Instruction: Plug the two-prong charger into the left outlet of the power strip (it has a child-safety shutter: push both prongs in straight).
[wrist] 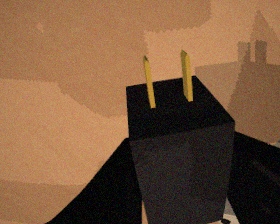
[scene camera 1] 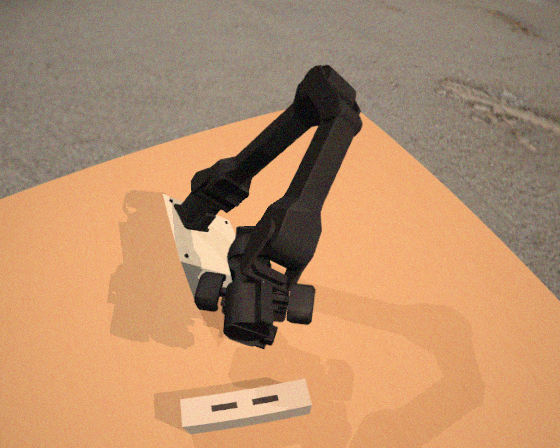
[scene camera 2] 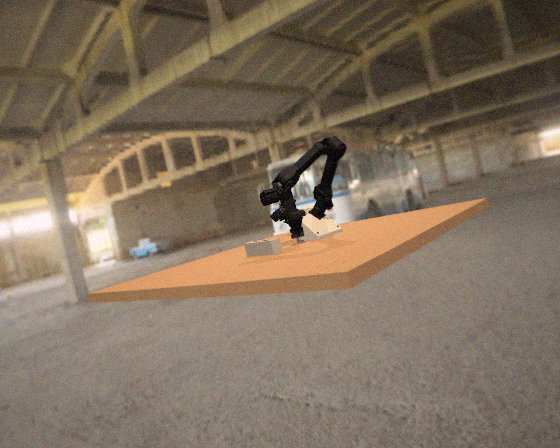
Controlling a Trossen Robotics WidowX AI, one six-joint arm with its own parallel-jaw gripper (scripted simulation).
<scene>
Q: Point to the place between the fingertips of my gripper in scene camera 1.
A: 258, 319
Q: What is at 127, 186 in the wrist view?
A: My gripper.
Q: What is my gripper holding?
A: A charger.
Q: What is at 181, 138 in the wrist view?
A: A charger.
</scene>
